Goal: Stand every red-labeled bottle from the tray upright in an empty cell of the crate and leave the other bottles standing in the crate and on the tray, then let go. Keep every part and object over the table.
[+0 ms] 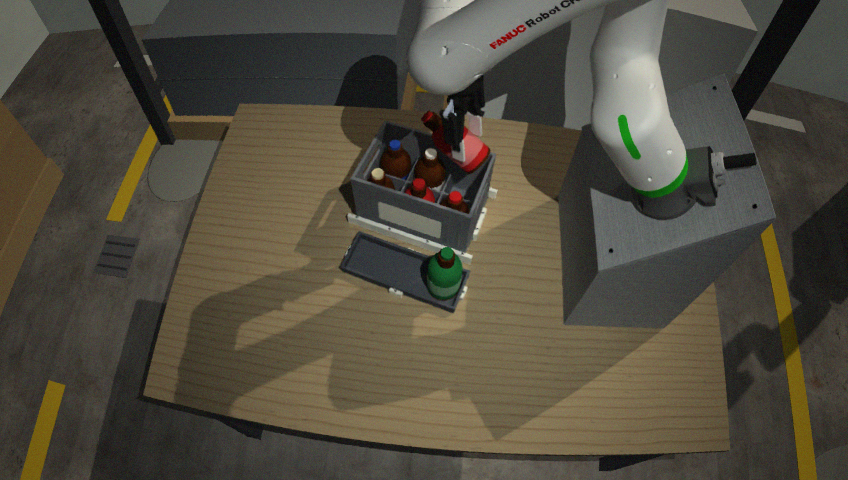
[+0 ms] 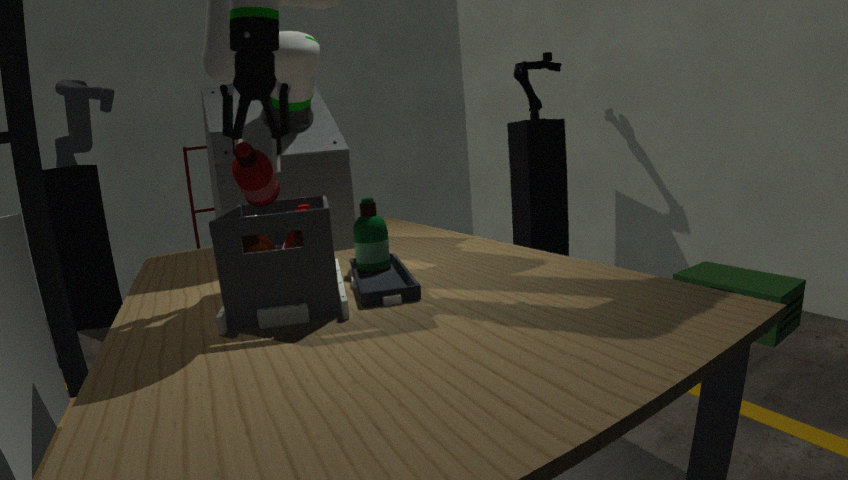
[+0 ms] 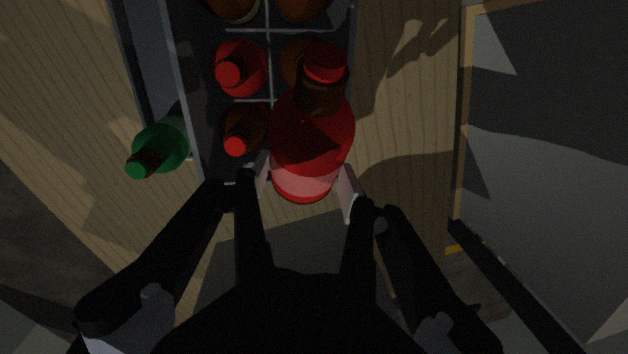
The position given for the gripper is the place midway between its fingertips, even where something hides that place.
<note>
In view: the gripper (image 2: 258,172), a green bottle (image 2: 370,233), a red bottle (image 1: 476,152) and a white crate rail (image 1: 420,242).
The green bottle shows as well in image 1 (image 1: 444,273) and in image 3 (image 3: 160,148). The gripper shows as well in image 1 (image 1: 467,145) and in image 3 (image 3: 304,169).
</note>
